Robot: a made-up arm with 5 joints.
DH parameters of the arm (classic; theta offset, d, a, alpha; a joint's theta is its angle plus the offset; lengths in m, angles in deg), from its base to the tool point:
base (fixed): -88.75 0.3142 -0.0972 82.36
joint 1: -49 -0.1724 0.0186 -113.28
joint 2: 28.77 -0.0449 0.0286 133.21
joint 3: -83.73 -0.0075 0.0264 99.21
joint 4: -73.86 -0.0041 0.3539 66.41
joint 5: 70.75 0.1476 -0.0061 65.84
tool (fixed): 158.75 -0.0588 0 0
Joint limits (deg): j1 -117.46..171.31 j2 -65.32..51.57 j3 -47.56..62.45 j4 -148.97..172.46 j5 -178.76..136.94
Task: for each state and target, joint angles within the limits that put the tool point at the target. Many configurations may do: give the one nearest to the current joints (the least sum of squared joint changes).
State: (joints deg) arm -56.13 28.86 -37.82 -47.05 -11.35
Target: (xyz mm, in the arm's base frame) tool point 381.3 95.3 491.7
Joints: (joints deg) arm -11.28 35.74 -36.03 -0.82 -6.11
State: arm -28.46 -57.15 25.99 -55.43 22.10
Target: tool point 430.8 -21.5 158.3
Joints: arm -23.72 -42.79 22.51 1.65 40.69
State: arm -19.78 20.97 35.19 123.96 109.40
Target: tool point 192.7 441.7 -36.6
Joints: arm -18.36 17.61 39.62 122.38 121.71
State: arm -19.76 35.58 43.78 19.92 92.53
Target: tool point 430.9 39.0 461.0
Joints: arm -15.69 33.11 44.93 0.79 71.01
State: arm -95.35 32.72 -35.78 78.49 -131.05
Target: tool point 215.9 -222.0 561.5
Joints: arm -110.60 25.25 -35.57 59.44 -132.53
